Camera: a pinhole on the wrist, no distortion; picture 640 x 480 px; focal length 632.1 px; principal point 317.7 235.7 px. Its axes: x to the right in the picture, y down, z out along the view. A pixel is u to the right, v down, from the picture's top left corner.
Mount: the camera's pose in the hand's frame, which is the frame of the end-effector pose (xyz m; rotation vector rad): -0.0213 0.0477 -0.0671 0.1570 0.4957 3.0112
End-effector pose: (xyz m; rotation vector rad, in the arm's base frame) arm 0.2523 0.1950 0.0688 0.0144 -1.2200 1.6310
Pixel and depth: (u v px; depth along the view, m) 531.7 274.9 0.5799
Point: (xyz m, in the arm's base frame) -0.1032 -0.2536 0.0814
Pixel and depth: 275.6 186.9 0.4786
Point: -0.1386 0.0004 0.1244
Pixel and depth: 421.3 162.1 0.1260
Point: 0.1639 0.1495 0.0067
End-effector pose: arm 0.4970 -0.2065 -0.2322 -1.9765 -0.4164 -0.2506
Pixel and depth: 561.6 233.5 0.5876
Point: 0.4309 0.1195 -0.7253
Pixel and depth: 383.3 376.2 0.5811
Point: 0.5164 0.2221 -0.5606
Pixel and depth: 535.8 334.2 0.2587
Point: 0.4590 -0.0813 -0.4290
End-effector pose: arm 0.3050 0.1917 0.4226 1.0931 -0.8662 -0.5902
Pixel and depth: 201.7 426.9 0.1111
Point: 0.2711 0.1784 0.4803
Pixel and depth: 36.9 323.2 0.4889
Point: 0.1078 -0.1596 0.6846
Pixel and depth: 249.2 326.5 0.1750
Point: 0.2265 0.1543 0.5201
